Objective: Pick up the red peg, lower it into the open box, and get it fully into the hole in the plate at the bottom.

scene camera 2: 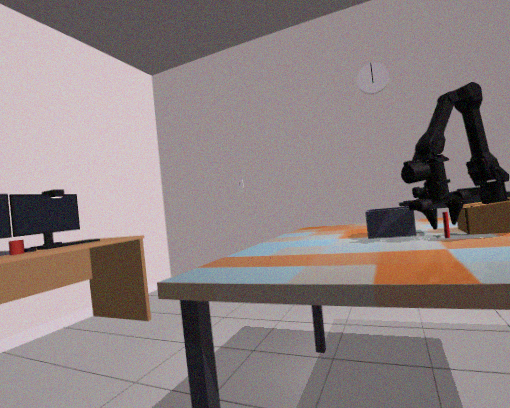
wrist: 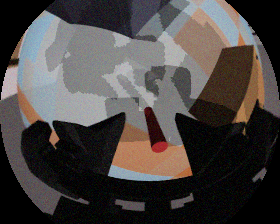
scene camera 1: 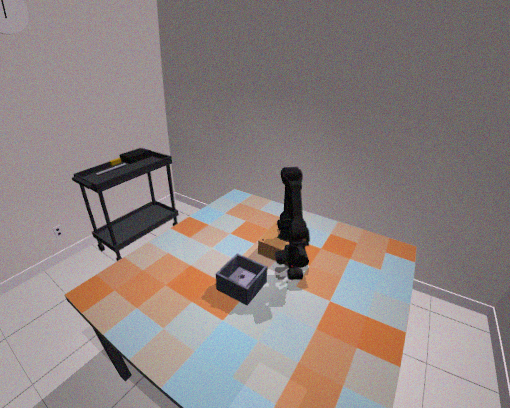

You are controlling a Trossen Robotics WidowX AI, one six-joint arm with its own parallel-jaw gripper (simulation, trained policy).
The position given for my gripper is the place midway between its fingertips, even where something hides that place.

In view: my gripper [scene camera 2: 444, 227].
My gripper shows as well in the wrist view [wrist: 150, 116].
